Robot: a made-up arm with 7 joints. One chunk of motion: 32 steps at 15 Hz.
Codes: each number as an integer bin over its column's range. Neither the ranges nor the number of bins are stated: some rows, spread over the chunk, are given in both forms.
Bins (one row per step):
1: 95 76 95 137 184 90 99
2: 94 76 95 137 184 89 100
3: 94 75 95 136 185 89 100
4: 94 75 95 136 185 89 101
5: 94 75 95 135 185 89 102
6: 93 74 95 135 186 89 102
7: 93 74 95 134 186 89 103
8: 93 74 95 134 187 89 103
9: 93 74 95 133 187 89 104
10: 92 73 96 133 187 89 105
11: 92 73 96 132 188 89 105
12: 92 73 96 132 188 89 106
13: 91 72 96 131 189 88 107
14: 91 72 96 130 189 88 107
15: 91 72 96 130 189 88 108
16: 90 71 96 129 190 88 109
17: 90 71 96 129 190 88 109
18: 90 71 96 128 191 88 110
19: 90 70 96 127 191 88 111
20: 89 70 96 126 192 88 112
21: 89 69 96 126 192 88 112
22: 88 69 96 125 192 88 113
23: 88 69 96 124 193 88 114
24: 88 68 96 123 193 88 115
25: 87 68 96 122 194 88 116
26: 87 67 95 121 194 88 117
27: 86 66 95 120 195 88 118
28: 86 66 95 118 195 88 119
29: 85 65 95 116 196 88 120
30: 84 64 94 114 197 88 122
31: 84 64 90 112 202 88 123
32: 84 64 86 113 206 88 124
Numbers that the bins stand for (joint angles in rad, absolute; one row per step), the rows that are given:
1: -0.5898 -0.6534 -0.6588 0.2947 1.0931 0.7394 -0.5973
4: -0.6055 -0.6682 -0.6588 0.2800 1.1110 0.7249 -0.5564
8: -0.6212 -0.6831 -0.6588 0.2506 1.1467 0.7249 -0.5156
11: -0.6369 -0.6979 -0.6367 0.2212 1.1645 0.7249 -0.4747
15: -0.6525 -0.7127 -0.6367 0.1918 1.1824 0.7103 -0.4134
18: -0.6682 -0.7275 -0.6367 0.1624 1.2180 0.7103 -0.3725
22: -0.6996 -0.7572 -0.6367 0.1182 1.2359 0.7103 -0.3113
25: -0.7153 -0.7720 -0.6367 0.0741 1.2716 0.7103 -0.2500
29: -0.7467 -0.8165 -0.6588 -0.0141 1.3073 0.7103 -0.1682
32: -0.7624 -0.8313 -0.8579 -0.0582 1.4857 0.7103 -0.0865
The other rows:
2: -0.6055 -0.6534 -0.6588 0.2947 1.0931 0.7249 -0.5769
3: -0.6055 -0.6682 -0.6588 0.2800 1.1110 0.7249 -0.5769
5: -0.6055 -0.6682 -0.6588 0.2653 1.1110 0.7249 -0.5360
6: -0.6212 -0.6831 -0.6588 0.2653 1.1288 0.7249 -0.5360
7: -0.6212 -0.6831 -0.6588 0.2506 1.1288 0.7249 -0.5156
9: -0.6212 -0.6831 -0.6588 0.2359 1.1467 0.7249 -0.4951
10: -0.6369 -0.6979 -0.6367 0.2359 1.1467 0.7249 -0.4747
12: -0.6369 -0.6979 -0.6367 0.2212 1.1645 0.7249 -0.4543
13: -0.6525 -0.7127 -0.6367 0.2065 1.1824 0.7103 -0.4338
14: -0.6525 -0.7127 -0.6367 0.1918 1.1824 0.7103 -0.4338
16: -0.6682 -0.7275 -0.6367 0.1771 1.2002 0.7103 -0.3930
17: -0.6682 -0.7275 -0.6367 0.1771 1.2002 0.7103 -0.3930
19: -0.6682 -0.7424 -0.6367 0.1476 1.2180 0.7103 -0.3521
20: -0.6839 -0.7424 -0.6367 0.1329 1.2359 0.7103 -0.3317
21: -0.6839 -0.7572 -0.6367 0.1329 1.2359 0.7103 -0.3317
23: -0.6996 -0.7572 -0.6367 0.1035 1.2537 0.7103 -0.2908
24: -0.6996 -0.7720 -0.6367 0.0888 1.2537 0.7103 -0.2704
26: -0.7153 -0.7868 -0.6588 0.0594 1.2716 0.7103 -0.2295
27: -0.7310 -0.8016 -0.6588 0.0447 1.2894 0.7103 -0.2091
28: -0.7310 -0.8016 -0.6588 0.0153 1.2894 0.7103 -0.1887
30: -0.7624 -0.8313 -0.6809 -0.0435 1.3251 0.7103 -0.1274
31: -0.7624 -0.8313 -0.7694 -0.0729 1.4143 0.7103 -0.1069

